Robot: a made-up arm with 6 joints. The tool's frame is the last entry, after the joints.
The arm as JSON. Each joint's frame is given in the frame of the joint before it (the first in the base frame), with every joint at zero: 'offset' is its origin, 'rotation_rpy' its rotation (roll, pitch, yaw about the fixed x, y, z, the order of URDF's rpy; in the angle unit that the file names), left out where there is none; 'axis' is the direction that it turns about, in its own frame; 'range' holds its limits. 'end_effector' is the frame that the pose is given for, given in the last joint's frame.
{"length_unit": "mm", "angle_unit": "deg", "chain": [
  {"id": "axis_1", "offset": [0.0, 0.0, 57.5], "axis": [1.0, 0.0, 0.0], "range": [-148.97, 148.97]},
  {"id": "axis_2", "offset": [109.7, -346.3, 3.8], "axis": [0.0, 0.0, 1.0], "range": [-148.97, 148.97]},
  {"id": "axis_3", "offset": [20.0, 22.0, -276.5], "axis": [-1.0, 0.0, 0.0], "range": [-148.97, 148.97]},
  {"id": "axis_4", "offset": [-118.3, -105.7, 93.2], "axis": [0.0, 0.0, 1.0], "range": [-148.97, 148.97]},
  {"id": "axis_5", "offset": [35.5, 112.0, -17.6], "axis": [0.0, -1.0, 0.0], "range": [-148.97, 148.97]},
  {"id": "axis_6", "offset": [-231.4, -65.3, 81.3], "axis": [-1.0, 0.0, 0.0], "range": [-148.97, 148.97]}
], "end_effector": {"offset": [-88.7, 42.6, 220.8]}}
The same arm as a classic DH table. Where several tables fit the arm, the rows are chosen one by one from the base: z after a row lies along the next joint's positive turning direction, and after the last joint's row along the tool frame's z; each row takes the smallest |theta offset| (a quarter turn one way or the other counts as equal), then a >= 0, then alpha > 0; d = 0 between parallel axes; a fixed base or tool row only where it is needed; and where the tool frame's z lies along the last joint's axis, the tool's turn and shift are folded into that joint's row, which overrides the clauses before.
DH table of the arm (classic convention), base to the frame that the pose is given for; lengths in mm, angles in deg. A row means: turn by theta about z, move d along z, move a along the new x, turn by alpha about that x. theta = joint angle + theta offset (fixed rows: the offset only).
base (fixed): d 57.5; theta_offset 90; a 0; alpha 90
axis_1: d 109.7; theta_offset 0; a -346.3; alpha -90
axis_2: d -272.7; theta_offset 0; a 22; alpha -90
axis_3: d 98.3; theta_offset 0; a -105.7; alpha 90
axis_4: d 75.6; theta_offset -90; a 35.5; alpha 90
axis_5: d -46.7; theta_offset 90; a 81.3; alpha -90
axis_6: d 320.1; theta_offset 90; a 42.6; alpha 90
tool (fixed): d 220.8; theta_offset -90; a 0; alpha 0
Joint limits (deg, base to tool): -148.97..148.97 -148.97..148.97 -148.97..148.97 -148.97..148.97 -148.97..148.97 -148.97..148.97

